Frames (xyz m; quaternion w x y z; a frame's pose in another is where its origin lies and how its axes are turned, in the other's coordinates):
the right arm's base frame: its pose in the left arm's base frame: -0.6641 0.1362 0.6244 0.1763 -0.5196 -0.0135 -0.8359
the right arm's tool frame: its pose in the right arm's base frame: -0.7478 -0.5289 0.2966 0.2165 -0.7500 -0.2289 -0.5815
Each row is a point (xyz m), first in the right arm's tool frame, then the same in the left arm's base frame.
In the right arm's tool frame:
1: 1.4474 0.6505 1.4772
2: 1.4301 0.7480 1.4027
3: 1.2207 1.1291 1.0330
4: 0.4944 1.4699 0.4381
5: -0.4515 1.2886 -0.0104
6: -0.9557 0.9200 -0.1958
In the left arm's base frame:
1: 0.0298 0.1424 2.1999
2: -0.0117 0.2583 2.2144
3: -0.2593 0.7679 2.1454
4: -0.8158 1.4115 1.6224
5: -1.3119 1.6251 0.7075
6: -1.4482 1.5394 0.0762

